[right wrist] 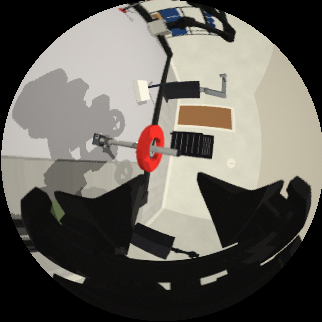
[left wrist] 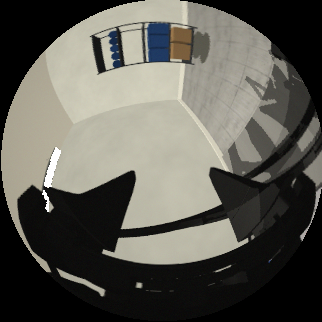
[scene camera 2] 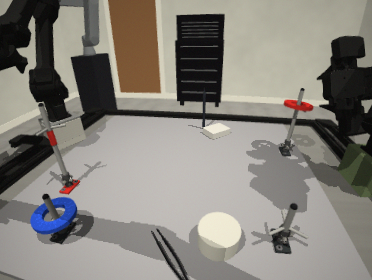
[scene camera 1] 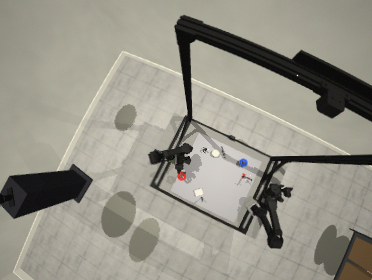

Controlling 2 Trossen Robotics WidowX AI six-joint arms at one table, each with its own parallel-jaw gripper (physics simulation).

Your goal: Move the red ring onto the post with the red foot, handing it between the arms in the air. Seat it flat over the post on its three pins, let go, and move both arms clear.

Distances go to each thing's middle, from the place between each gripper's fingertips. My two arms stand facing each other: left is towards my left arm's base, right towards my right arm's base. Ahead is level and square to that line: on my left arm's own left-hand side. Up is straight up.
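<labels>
As for the red ring (right wrist: 145,163), my right hand is 30 mm to the right of it, 20 mm short of it and 40 mm above it. The blue ring (scene camera 2: 37,221) sits 440 mm to the left of my right hand, 360 mm behind it and 130 mm below it. Then there is the white cylinder (scene camera 2: 219,234), which from that same right hand is 190 mm to the left, 300 mm behind and 160 mm below.
My left hand is 10 mm past the blue ring, 330 mm to the left of it and 200 mm above it. Counted from my left hand, the red ring is 380 mm ahead, 740 mm to the right and 110 mm below, and the white cylinder is 50 mm ahead, 590 mm to the right and 230 mm below.
</labels>
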